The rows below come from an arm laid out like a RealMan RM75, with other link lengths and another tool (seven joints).
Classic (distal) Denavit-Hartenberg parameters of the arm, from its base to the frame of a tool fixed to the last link. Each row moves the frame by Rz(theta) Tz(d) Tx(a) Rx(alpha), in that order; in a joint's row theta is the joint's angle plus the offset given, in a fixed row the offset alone. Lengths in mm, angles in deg.
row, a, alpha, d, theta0
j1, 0, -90, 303, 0
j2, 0, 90, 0, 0
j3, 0, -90, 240.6, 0
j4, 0, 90, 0, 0
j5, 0, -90, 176.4, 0
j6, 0, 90, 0, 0
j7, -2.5, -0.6, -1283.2, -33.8
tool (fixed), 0, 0, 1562.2, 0
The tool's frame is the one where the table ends.
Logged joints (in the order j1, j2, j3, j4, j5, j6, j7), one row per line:
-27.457 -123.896 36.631 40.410 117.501 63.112 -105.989
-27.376 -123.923 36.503 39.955 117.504 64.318 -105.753
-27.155 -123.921 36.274 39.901 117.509 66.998 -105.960
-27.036 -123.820 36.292 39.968 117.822 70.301 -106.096
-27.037 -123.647 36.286 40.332 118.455 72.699 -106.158
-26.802 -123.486 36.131 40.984 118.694 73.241 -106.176
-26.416 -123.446 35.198 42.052 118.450 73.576 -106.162
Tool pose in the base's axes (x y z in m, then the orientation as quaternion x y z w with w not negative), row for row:
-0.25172 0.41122 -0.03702 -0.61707 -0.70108 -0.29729 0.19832
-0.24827 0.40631 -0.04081 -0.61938 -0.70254 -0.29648 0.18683
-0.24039 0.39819 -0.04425 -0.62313 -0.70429 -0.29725 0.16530
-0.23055 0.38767 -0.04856 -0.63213 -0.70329 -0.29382 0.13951
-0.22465 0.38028 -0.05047 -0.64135 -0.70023 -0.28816 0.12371
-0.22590 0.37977 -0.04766 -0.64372 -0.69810 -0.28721 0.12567
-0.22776 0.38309 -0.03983 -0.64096 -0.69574 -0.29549 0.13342
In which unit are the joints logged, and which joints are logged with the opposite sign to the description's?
The joints are logged in degrees. Opposite sign: none.
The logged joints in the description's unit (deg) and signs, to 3 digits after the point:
-27.457 -123.896 36.631 40.410 117.501 63.112 -105.989
-27.376 -123.923 36.503 39.955 117.504 64.318 -105.753
-27.155 -123.921 36.274 39.901 117.509 66.998 -105.960
-27.036 -123.820 36.292 39.968 117.822 70.301 -106.096
-27.037 -123.647 36.286 40.332 118.455 72.699 -106.158
-26.802 -123.486 36.131 40.984 118.694 73.241 -106.176
-26.416 -123.446 35.198 42.052 118.450 73.576 -106.162

